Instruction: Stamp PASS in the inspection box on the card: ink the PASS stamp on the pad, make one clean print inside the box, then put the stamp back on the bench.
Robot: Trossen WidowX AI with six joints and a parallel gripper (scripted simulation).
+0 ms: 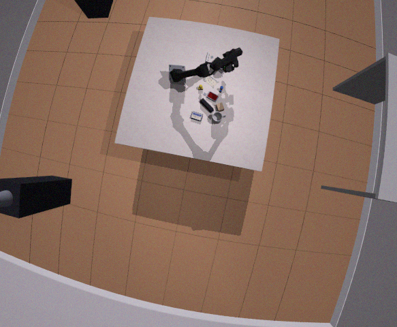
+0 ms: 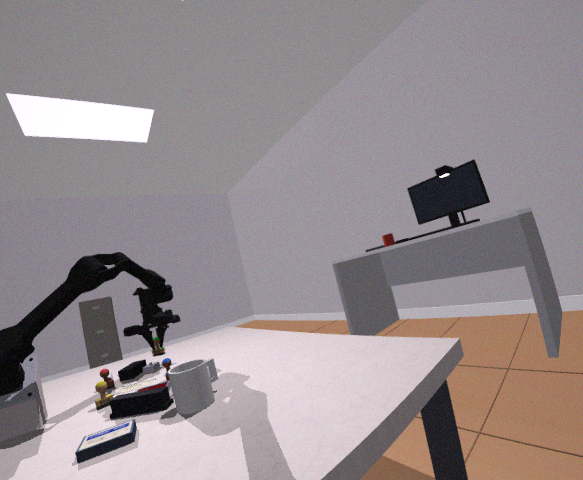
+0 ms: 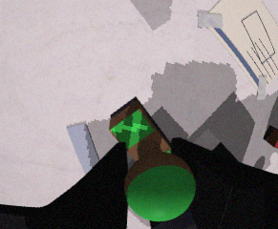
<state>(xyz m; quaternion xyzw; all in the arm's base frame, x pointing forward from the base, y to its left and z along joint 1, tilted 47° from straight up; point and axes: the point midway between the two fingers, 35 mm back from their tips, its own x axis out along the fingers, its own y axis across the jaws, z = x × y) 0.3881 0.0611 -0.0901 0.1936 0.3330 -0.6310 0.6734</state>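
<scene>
My gripper tip is 20 mm short of the grey strip, 100 mm to the right of it and 80 mm above it. From my gripper tip the other things lie so: black block: 80 mm behind, 90 mm to the left, 60 mm below; then pale card: 100 mm behind, 80 mm to the right, 80 mm below; then green-knobbed stamp: right at my gripper tip.
</scene>
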